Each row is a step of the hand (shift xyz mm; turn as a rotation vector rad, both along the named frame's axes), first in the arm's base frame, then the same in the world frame.
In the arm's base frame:
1: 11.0 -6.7 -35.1 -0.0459 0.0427 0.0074
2: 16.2 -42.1 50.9 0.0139 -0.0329 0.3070
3: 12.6 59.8 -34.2 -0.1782 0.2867 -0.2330
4: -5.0 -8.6 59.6 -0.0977 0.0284 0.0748
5: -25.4 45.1 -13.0 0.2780 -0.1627 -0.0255
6: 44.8 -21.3 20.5 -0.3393 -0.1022 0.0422
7: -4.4 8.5 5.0 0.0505 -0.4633 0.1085
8: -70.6 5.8 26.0 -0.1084 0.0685 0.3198
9: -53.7 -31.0 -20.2 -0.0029 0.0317 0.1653
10: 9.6 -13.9 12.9 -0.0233 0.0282 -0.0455
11: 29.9 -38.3 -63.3 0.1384 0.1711 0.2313
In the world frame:
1: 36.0 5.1 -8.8 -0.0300 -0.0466 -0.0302
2: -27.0 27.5 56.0 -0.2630 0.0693 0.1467
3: 8.6 2.5 -69.5 0.0720 -0.2345 -0.3287
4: -51.2 6.0 31.5 -0.0923 -0.0848 0.0156
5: -9.7 -30.2 -42.9 0.1257 0.2793 0.1028
6: -4.0 49.0 21.6 -0.0426 -0.3193 0.1535
7: -8.5 -4.0 -5.3 0.0946 0.0989 0.4585
8: -35.3 -65.2 13.9 -0.3318 -0.0552 0.0749
9: 23.6 -54.3 27.5 -0.1629 0.0239 0.0352
10: -4.8 12.6 16.4 0.0268 -0.0327 -0.0403
11: 76.7 20.9 6.7 -0.2597 0.1651 -0.0849

